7 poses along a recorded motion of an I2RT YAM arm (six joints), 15 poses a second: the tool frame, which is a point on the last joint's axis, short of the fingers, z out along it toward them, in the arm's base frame.
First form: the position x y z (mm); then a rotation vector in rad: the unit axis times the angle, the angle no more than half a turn.
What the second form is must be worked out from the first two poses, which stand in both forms.
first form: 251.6 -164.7 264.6 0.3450 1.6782 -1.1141
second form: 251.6 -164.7 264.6 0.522 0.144 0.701 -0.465
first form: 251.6 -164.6 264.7 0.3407 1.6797 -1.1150
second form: 251.6 -164.6 264.7 0.521 0.142 0.701 -0.465
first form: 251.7 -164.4 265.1 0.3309 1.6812 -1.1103
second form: 251.7 -164.4 265.1 0.523 0.138 0.702 -0.464
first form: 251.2 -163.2 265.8 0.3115 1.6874 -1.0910
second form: 251.2 -163.2 265.8 0.526 0.130 0.706 -0.456
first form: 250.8 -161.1 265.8 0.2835 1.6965 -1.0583
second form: 250.8 -161.1 265.8 0.532 0.119 0.711 -0.444
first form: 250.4 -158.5 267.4 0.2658 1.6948 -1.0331
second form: 250.4 -158.5 267.4 0.539 0.112 0.713 -0.434
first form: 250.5 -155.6 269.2 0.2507 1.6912 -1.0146
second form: 250.5 -155.6 269.2 0.545 0.106 0.713 -0.428
